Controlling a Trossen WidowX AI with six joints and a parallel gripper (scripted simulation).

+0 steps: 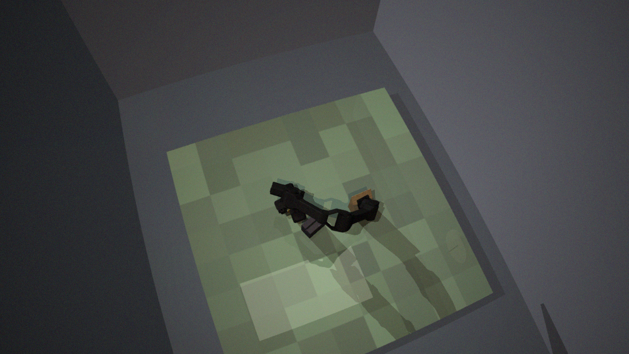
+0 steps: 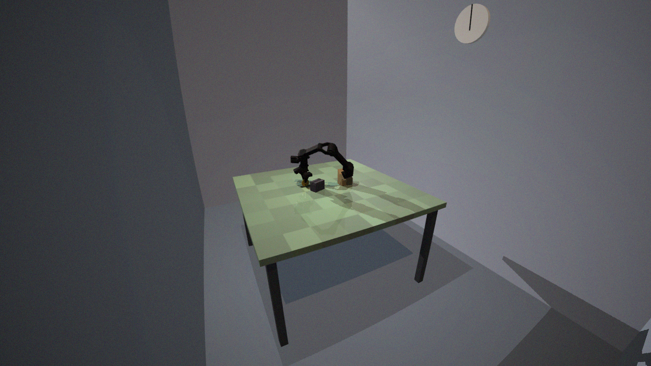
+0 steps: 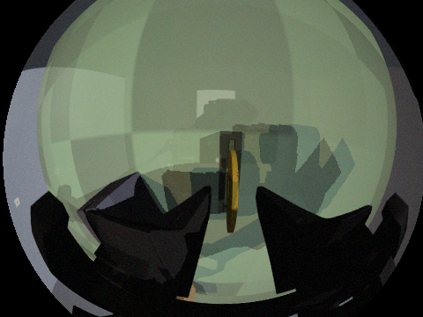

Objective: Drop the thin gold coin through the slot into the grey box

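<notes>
The thin gold coin lies 1 cm below my gripper tip.
</notes>
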